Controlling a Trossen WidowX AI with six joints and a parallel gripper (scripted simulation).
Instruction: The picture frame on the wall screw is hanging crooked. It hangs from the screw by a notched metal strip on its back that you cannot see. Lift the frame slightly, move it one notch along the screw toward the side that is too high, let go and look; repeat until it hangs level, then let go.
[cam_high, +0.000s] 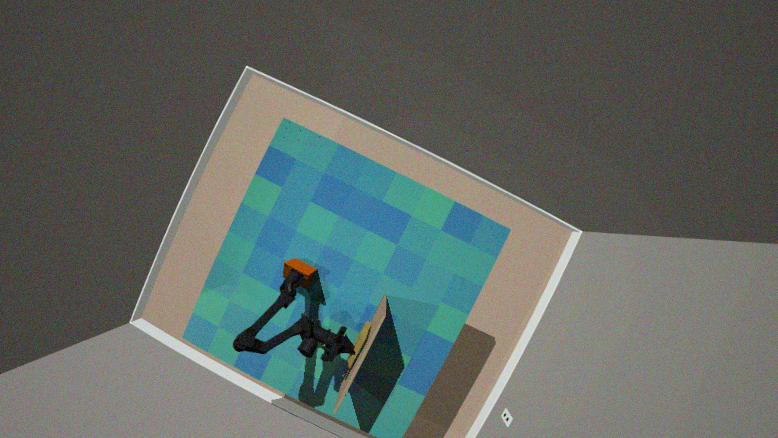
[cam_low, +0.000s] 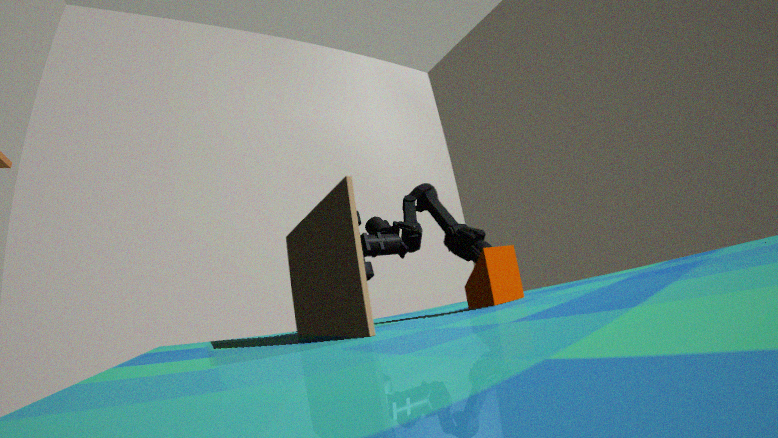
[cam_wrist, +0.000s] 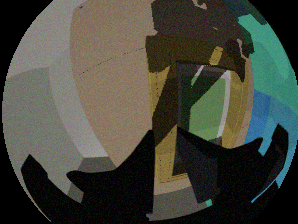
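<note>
Right now my gripper tip is 10 mm short of the picture frame, 10 mm to the right of it and 50 mm above it. Round my gripper tip: wall panel 20 mm ahead, 60 mm below.
</note>
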